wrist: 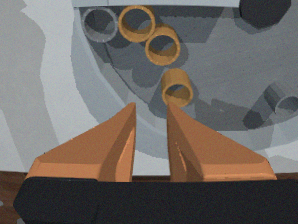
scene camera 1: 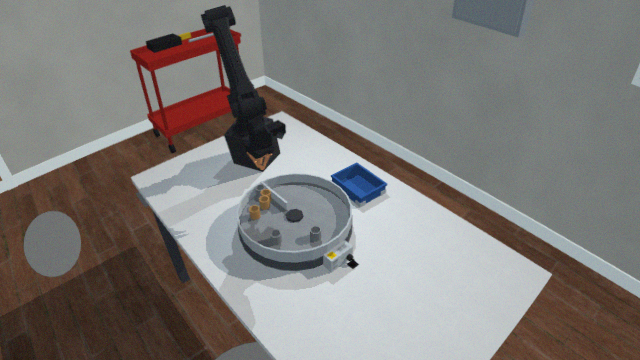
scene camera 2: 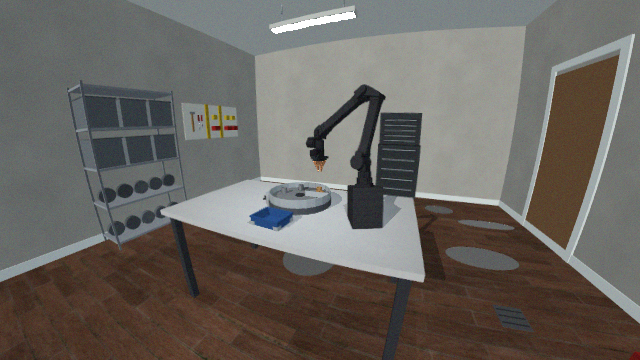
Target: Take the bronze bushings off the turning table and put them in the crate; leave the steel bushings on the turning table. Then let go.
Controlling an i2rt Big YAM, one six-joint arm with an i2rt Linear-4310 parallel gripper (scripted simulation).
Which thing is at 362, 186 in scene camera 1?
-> A blue crate.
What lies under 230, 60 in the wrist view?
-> A grey turning table.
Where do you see a bronze bushing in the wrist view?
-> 134, 35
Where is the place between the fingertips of the gripper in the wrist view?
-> At 151, 111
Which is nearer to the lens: the bronze bushing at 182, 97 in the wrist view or the steel bushing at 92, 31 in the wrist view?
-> The steel bushing.
